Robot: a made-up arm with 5 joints.
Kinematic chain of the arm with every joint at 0, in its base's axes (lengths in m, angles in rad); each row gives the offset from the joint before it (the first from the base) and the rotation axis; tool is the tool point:
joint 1: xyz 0 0 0.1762 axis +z
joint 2: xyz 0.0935 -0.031 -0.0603 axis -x
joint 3: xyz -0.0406 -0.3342 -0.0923 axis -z
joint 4: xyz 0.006 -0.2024 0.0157 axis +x
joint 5: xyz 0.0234 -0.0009 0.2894 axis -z
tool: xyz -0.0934 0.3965 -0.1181
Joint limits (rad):
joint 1: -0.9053..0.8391
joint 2: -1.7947..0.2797
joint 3: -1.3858..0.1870
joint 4: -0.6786..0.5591
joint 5: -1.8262..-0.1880
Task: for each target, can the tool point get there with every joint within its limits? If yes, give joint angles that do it. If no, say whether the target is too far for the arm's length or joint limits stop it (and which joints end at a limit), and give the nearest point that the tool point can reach.
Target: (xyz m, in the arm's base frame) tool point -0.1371 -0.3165 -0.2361
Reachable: yes | joints 0.2748 -0.8810 -0.8217 -0.4213 -0.5199
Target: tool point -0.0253 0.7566 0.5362
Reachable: no: joint limits stop it (at a limit: joint 2, joint 3, joint 4, joint 5) | nearest point -0.0058 0.1729 0.0398 | short by 0.766 m
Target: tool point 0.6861 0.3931 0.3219
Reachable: no: joint limits stop it (at a limit: joint 1, joint 2, joint 3, joint 5) | nearest point 0.8268 -0.1769 0.3488 | short by 0.588 m
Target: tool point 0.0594 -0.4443 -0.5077
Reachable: yes | joints 0.5270 -1.2056 -0.3821 -0.3719 -1.6958
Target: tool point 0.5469 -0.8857 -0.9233
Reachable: no: too far | nearest point 0.3464 -0.5610 -0.5304 | short by 0.548 m
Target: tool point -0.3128 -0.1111 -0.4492
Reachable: yes | joints -0.7580 -1.1352 -0.9637 -0.5344 -0.9967
